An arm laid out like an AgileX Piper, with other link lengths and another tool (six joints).
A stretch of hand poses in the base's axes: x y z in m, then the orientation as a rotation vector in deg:
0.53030 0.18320 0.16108 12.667 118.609 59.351
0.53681 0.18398 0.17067 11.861 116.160 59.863
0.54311 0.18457 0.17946 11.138 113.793 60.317
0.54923 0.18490 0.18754 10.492 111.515 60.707
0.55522 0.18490 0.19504 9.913 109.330 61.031
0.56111 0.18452 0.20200 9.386 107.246 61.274
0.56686 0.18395 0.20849 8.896 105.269 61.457
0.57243 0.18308 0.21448 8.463 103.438 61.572
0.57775 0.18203 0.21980 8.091 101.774 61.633
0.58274 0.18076 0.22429 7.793 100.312 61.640
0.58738 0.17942 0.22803 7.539 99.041 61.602
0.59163 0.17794 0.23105 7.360 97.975 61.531
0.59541 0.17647 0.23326 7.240 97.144 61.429
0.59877 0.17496 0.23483 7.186 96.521 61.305
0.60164 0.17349 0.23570 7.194 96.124 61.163
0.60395 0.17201 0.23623 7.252 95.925 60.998
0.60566 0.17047 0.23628 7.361 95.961 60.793
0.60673 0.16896 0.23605 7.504 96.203 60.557
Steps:
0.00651 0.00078 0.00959 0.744 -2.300 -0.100
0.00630 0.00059 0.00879 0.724 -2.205 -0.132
0.00612 0.00033 0.00808 0.696 -2.109 -0.165
0.00599 0.00000 0.00750 0.661 -2.014 -0.194
0.00589 -0.00038 0.00696 0.607 -1.922 -0.223
0.00575 -0.00057 0.00649 0.557 -1.827 -0.232
0.00557 -0.00087 0.00599 0.496 -1.694 -0.248
0.00532 -0.00105 0.00532 0.438 -1.539 -0.256
0.00499 -0.00127 0.00449 0.372 -1.350 -0.263
0.00464 -0.00134 0.00374 0.301 -1.180 -0.254
0.00425 -0.00148 0.00302 0.245 -0.984 -0.253
0.00378 -0.00147 0.00221 0.172 -0.769 -0.235
0.00336 -0.00151 0.00157 0.117 -0.571 -0.226
0.00287 -0.00147 0.00087 0.055 -0.360 -0.207
0.00231 -0.00148 0.00053 -0.005 -0.177 -0.192
0.00171 -0.00154 0.00005 -0.088 0.034 -0.178
0.00107 -0.00151 -0.00023 -0.163 0.216 -0.157

